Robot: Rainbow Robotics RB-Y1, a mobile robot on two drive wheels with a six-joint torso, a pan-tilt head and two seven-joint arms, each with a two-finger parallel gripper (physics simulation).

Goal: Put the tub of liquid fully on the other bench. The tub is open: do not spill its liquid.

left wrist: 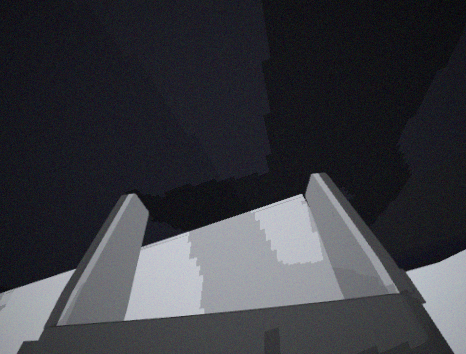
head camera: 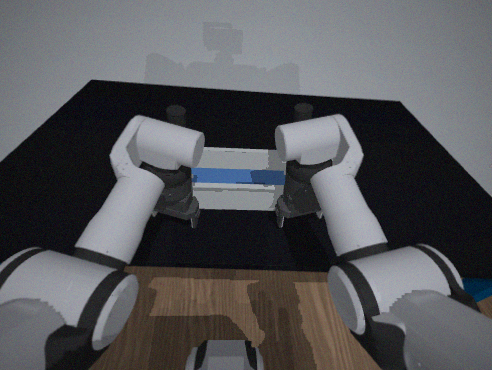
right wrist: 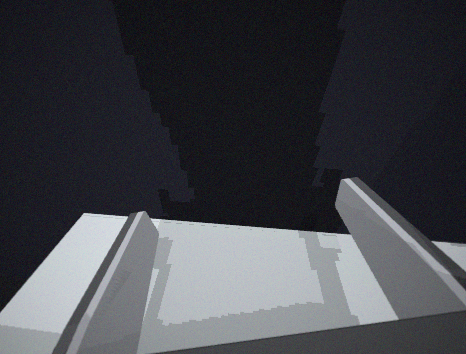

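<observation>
The white open tub (head camera: 234, 198) (left wrist: 240, 275) (right wrist: 240, 270) stands on the black bench (head camera: 240, 245), with blue liquid (head camera: 225, 176) inside. Both its ends are hidden behind the arms and grippers in the head view. My left gripper (head camera: 175, 218) (left wrist: 224, 194) is open and empty, pointing down at the tub's left part. My right gripper (head camera: 300, 218) (right wrist: 243, 207) is open and empty, pointing down at its right part. In each wrist view a white tub wall shows beyond and between the spread fingers. Contact between fingers and tub cannot be told.
A wooden floor (head camera: 200, 295) lies in front of the black bench. Part of a blue object (head camera: 477, 288) shows at the far right, beside my right arm. A grey wall (head camera: 350, 45) stands behind the bench, with the robot's shadow on it. The other bench cannot be made out.
</observation>
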